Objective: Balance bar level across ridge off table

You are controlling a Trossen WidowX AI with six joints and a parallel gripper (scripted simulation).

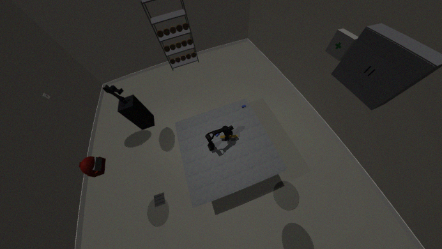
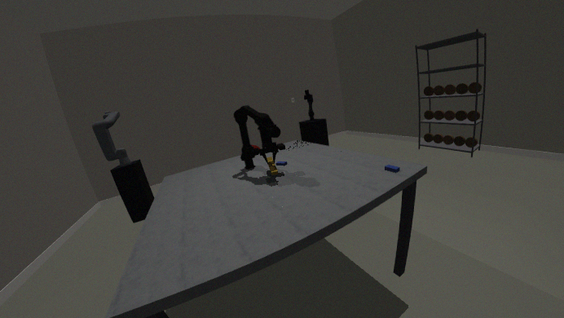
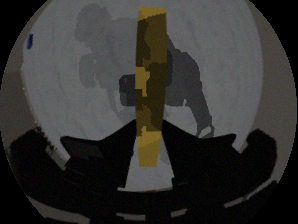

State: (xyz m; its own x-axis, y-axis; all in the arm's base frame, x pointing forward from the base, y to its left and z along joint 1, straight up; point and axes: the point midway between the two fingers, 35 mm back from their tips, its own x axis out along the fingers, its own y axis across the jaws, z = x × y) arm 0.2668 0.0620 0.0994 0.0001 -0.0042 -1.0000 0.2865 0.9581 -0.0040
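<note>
The yellow bar lies 3 cm ahead of my gripper tip and 1 cm to the right of it.
</note>
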